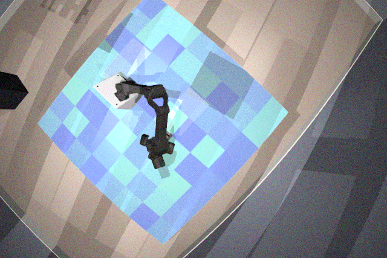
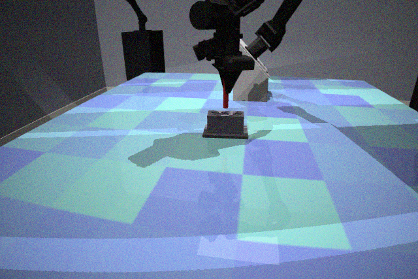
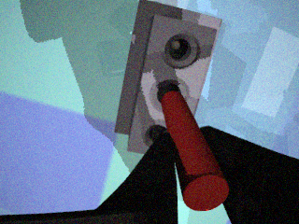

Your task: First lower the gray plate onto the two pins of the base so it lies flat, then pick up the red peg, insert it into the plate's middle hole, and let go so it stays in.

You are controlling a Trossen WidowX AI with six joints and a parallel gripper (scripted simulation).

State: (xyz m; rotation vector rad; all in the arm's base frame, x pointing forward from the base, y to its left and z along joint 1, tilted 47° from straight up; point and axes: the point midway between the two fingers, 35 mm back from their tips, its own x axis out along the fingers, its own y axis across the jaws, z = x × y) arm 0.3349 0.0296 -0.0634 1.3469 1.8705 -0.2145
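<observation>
My gripper tip is 70 mm above the plate. Round my gripper tip: gray base 110 mm below; red peg right at my gripper tip.
</observation>
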